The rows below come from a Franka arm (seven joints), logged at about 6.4 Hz.
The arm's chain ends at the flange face. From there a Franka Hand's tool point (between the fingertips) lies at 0.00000 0.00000 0.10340 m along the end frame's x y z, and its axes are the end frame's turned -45 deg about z.
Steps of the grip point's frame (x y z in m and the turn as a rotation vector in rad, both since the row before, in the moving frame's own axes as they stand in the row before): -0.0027, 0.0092, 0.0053, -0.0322, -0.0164, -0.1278; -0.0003, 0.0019, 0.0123, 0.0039, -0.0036, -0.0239; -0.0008, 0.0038, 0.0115, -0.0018, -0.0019, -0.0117; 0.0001, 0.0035, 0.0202, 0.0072, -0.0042, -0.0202; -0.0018, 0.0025, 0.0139, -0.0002, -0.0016, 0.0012
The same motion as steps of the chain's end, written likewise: 0.0032, 0.0049, 0.0054, -0.0344, 0.0112, -0.1278; 0.0017, 0.0016, 0.0123, 0.0002, -0.0053, -0.0239; 0.0021, 0.0030, 0.0115, -0.0026, -0.0001, -0.0117; 0.0034, 0.0026, 0.0202, 0.0021, -0.0081, -0.0202; 0.0006, 0.0029, 0.0139, -0.0013, -0.0010, 0.0012
